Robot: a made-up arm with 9 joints. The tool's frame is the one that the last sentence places.
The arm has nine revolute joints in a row. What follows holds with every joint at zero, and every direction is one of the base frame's. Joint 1 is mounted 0.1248 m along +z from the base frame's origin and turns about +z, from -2.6 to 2.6 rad. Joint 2 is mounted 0.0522 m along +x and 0.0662 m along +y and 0.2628 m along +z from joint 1 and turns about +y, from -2.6 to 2.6 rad. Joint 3 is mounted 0.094 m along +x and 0.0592 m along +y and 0.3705 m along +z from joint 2 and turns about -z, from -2.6 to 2.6 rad. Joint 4 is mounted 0.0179 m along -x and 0.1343 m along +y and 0.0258 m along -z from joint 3 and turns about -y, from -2.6 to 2.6 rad. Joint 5 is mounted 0.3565 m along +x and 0.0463 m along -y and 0.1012 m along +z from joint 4 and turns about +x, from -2.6 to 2.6 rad. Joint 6 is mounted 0.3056 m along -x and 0.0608 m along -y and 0.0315 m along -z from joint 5 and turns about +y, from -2.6 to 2.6 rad. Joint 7 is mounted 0.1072 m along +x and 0.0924 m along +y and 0.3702 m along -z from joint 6 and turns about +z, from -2.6 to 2.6 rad. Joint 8 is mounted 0.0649 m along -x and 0.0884 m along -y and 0.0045 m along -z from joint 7 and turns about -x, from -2.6 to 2.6 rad. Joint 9 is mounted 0.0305 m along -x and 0.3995 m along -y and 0.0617 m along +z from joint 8 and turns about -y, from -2.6 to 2.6 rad. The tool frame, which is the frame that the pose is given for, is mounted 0.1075 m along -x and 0.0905 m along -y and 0.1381 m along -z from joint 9; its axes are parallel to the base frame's.
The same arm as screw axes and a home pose.
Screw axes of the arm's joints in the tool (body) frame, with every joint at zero. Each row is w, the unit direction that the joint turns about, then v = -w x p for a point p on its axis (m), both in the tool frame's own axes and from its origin. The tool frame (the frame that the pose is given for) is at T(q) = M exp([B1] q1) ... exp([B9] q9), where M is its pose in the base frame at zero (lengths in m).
B1 = (0, 0, 1, 0.3334, 0.0835, 0.0000)
B2 = (0, 1, 0, -0.0367, 0.0000, -0.0313)
B3 = (0, 0, -1, -0.4588, 0.0627, 0.0000)
B4 = (0, -1, 0, 0.3814, 0.0000, -0.0448)
B5 = (1, 0, 0, 0.0000, 0.4826, -0.5468)
B6 = (0, 1, 0, -0.4511, 0.0000, 0.0957)
B7 = (0, 0, 1, 0.5784, -0.2029, 0.0000)
B8 = (-1, 0, 0, 0.0000, -0.0764, 0.4900)
B9 = (0, -1, 0, 0.1381, 0.0000, -0.1075)
M: xyz 0.0835 -0.3334 0.3509 (m) quaternion w x y z 1 0 0 0
Joint limits (rad, base to tool): -2.6000..2.6000 -2.6000..2.6000 -2.6000..2.6000 -2.6000..2.6000 -2.6000..2.6000 -2.6000..2.6000 -2.6000..2.6000 -2.6000..2.6000 -2.6000..2.6000

